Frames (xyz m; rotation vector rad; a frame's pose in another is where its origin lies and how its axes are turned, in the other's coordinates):
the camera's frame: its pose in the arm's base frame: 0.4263 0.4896 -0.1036 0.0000 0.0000 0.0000
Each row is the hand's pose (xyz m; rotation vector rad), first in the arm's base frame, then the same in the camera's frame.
Working: the arm's base frame: its pose in the camera's frame: -0.4263 -0.4896 0.1036 0.0000 0.0000 0.0000

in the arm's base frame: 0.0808 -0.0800 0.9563 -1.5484 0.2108 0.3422
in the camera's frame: -0.3455 -0.5696 1.0599 -1.5484 0.2108 0.3422
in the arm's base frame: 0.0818 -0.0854 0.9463 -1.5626 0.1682 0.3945
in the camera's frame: -0.3445 -0.5750 1.0499 -1.5626 0.1682 0.3945
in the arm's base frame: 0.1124 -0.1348 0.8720 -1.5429 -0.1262 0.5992
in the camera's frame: -0.3139 -0.6244 0.9756 -1.5429 -0.1262 0.5992
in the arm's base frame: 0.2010 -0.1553 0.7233 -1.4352 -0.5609 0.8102
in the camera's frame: -0.2253 -0.6449 0.8269 -1.4352 -0.5609 0.8102
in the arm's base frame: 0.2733 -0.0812 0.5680 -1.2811 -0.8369 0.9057
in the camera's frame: -0.1530 -0.5708 0.6716 -1.2811 -0.8369 0.9057
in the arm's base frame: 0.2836 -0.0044 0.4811 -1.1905 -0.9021 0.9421
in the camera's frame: -0.1427 -0.4940 0.5847 -1.1905 -0.9021 0.9421
